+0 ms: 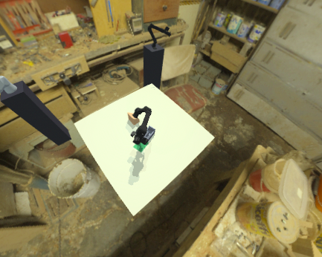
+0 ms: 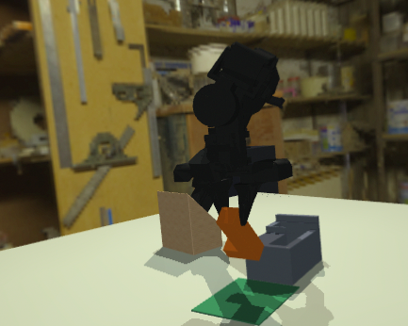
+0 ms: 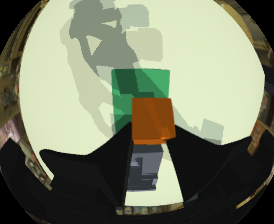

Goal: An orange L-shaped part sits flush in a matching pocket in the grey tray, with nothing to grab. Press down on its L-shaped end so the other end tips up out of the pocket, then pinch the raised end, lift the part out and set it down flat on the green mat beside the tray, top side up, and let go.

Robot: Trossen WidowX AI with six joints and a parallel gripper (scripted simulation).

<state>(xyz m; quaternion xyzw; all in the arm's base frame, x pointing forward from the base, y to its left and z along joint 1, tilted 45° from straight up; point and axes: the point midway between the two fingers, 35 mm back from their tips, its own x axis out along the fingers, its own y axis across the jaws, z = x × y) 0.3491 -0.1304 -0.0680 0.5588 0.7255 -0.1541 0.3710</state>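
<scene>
Right now the green mat is 1 cm behind my gripper tip, 2 cm to the left of it and 14 cm below it. The rest, counted from my gripper tip: orange L-shaped part: 2 cm behind, 2 cm to the left, 3 cm below.
</scene>
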